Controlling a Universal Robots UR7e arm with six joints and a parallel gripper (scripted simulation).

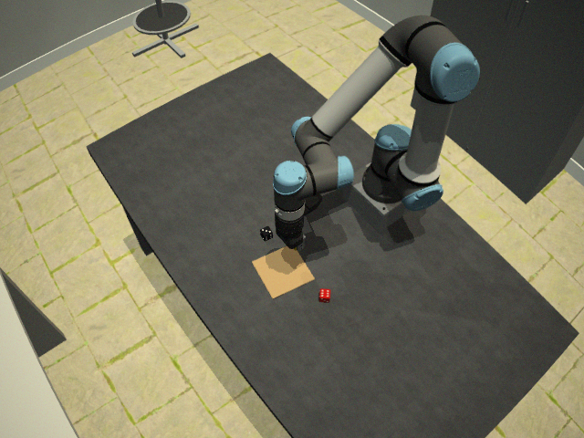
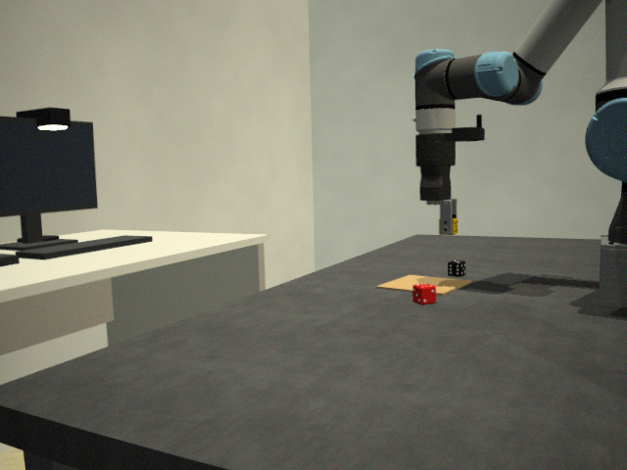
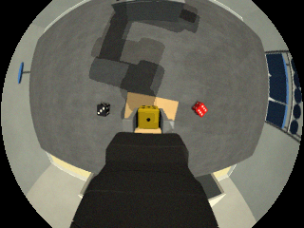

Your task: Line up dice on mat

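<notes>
Now: the tan mat 120 mm below my hand and 50 mm ahead of it. The rest, counted from my hand: black die: 130 mm to the right, 110 mm below, 20 mm ahead; then yellow die: right at my hand; then red die: 140 mm to the left, 110 mm below.
</notes>
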